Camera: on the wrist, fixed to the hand. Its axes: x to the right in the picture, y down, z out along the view.
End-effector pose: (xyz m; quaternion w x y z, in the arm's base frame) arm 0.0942 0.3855 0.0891 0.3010 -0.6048 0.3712 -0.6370
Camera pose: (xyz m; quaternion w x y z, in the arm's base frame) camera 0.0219 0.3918 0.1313 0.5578 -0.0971 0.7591 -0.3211
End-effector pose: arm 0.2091 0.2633 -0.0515 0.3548 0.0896 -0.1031 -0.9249
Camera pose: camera 0.1872 0.2625 -0.1326 0.9045 0.1159 -0.0281 -0.4096
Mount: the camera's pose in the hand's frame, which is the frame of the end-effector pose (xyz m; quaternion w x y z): 0.0241 -0.0340 -0.0729 0.7130 -0.0562 0.1538 0.6818
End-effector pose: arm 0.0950 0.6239 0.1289 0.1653 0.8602 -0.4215 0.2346
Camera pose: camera 0.1159 0.6635 0.1999 0.0711 0.2806 -0.8748 0.3886
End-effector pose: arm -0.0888 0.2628 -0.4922 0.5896 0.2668 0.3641 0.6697
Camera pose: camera -0.1298 0.2752 -0.5644 0.0772 -0.3023 -0.1307 -0.9410
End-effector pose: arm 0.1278 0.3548 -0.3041 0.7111 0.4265 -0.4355 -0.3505
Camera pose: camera 0.1995 0.3425 -0.3461 0.8369 0.0211 -0.4722 0.2760
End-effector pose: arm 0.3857 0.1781 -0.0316 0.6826 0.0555 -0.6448 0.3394
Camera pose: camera 0.4638 0.1990 -0.0090 0.3576 -0.4906 -0.4117 0.6797
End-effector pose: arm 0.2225 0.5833 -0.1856 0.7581 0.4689 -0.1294 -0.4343
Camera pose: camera 0.2624 0.6019 -0.2571 0.8829 0.2703 -0.2710 0.2721
